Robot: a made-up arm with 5 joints. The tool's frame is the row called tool. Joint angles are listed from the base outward.
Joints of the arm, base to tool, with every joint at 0 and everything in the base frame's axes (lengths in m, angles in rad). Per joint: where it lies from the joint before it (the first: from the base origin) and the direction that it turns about. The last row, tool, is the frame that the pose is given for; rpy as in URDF.
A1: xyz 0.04 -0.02 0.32 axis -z
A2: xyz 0 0 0.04 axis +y
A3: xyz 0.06 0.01 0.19 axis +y
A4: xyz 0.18 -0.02 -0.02 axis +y
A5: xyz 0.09 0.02 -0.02 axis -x
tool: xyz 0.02 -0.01 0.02 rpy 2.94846 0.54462 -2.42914
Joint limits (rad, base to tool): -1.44..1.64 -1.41..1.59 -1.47..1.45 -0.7..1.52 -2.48..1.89
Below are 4 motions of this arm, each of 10 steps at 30 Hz.
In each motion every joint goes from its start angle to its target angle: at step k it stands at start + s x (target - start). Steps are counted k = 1, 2, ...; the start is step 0. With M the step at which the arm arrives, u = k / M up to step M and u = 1 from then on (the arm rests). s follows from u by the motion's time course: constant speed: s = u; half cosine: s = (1 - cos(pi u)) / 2; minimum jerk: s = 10 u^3 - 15 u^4 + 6 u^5.
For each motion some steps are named. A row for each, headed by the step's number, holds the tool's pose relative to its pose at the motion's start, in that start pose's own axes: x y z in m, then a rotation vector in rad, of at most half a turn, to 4 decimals.
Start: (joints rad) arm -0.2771 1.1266 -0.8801 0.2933 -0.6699
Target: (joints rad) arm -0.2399 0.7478 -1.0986 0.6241 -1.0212
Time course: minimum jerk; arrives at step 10
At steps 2, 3, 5, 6, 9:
2: -0.0055 0.0082 -0.0060 -0.0108 -0.0229 -0.0077
3: -0.0147 0.0235 -0.0169 -0.0309 -0.0641 -0.0220
5: -0.0378 0.0755 -0.0523 -0.0997 -0.1921 -0.0709
6: -0.0460 0.1052 -0.0714 -0.1397 -0.2588 -0.0994
9: -0.0529 0.1572 -0.1030 -0.2117 -0.3667 -0.1505

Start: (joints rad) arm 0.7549 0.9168 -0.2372 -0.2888 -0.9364
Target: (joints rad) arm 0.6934 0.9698 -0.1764 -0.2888 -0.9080
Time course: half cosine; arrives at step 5
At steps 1, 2, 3, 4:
1: 0.0031 -0.0016 0.0027 0.0000 0.0100 0.0085
2: 0.0114 -0.0055 0.0095 0.0003 0.0363 0.0307
3: 0.0220 -0.0100 0.0176 0.0009 0.0693 0.0577
4: 0.0307 -0.0135 0.0240 0.0017 0.0962 0.0794

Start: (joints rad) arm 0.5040 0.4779 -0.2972 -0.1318 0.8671
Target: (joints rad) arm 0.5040 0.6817 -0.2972 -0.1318 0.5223
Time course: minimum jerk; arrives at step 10
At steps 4, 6, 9, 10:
4: -0.0045 0.0053 0.0263 -0.1201 -0.0405 0.0102
6: -0.0084 0.0132 0.0568 -0.2584 -0.0837 0.0300
9: -0.0104 0.0213 0.0825 -0.3751 -0.1172 0.0535
10: -0.0105 0.0216 0.0832 -0.3783 -0.1181 0.0542

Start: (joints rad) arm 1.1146 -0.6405 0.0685 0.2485 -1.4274
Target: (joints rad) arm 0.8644 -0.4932 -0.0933 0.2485 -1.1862
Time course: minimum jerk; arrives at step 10
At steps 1, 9, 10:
1: 0.0000 -0.0002 0.0005 -0.0004 0.0024 0.0002
9: 0.0029 -0.0155 0.0608 -0.0615 0.2763 0.0028
10: 0.0030 -0.0155 0.0614 -0.0622 0.2787 0.0026

